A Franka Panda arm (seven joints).
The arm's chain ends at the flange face. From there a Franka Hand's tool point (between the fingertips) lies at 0.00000 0.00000 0.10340 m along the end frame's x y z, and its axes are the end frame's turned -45 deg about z.
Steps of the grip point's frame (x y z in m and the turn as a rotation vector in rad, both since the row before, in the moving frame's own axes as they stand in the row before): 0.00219 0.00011 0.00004 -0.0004 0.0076 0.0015; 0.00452 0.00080 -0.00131 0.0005 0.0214 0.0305; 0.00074 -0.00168 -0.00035 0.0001 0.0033 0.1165; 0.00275 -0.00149 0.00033 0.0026 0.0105 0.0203; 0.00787 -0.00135 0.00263 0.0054 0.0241 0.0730; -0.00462 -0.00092 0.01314 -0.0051 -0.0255 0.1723; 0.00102 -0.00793 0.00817 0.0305 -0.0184 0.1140; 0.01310 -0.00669 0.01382 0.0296 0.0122 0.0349; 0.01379 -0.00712 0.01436 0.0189 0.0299 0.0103
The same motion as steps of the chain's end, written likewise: 0.00104 -0.00094 0.00004 0.0051 0.0057 0.0015; 0.00221 -0.00105 -0.00129 0.0155 0.0148 0.0305; -0.00091 -0.00148 -0.00035 0.0024 0.0023 0.1165; 0.00030 -0.00205 0.00034 0.0093 0.0056 0.0203; 0.00317 -0.00441 0.00266 0.0209 0.0132 0.0730; -0.00224 0.00052 0.01317 -0.0216 -0.0144 0.1723; -0.00137 -0.00524 0.00824 0.0086 -0.0346 0.1140; 0.00575 -0.01092 0.01387 0.0296 -0.0123 0.0349; 0.00389 -0.01122 0.01442 0.0345 0.0078 0.0103
